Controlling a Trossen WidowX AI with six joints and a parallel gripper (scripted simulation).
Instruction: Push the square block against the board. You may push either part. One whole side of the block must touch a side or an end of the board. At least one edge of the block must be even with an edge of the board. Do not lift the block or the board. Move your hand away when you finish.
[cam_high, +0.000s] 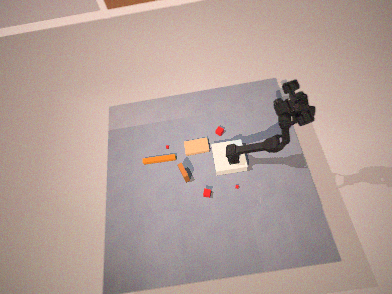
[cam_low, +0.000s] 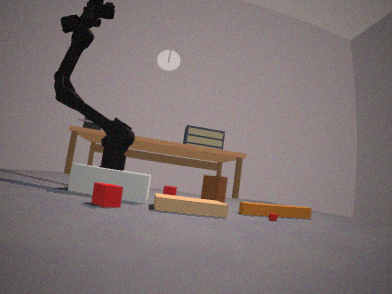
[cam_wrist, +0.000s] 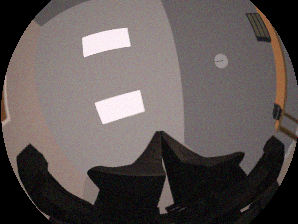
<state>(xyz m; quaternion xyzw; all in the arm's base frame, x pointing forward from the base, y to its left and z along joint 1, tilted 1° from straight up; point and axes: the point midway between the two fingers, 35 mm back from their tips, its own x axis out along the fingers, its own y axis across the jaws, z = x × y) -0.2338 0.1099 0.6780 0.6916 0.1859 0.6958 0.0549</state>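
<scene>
Right now my gripper tip is 730 mm above the square brown block, 560 mm short of it and 100 mm to the left of it. From my gripper tip the other things lie so: tan board: 770 mm below, 460 mm ahead, 280 mm to the right; orange board: 760 mm below, 720 mm ahead, 240 mm to the right.
</scene>
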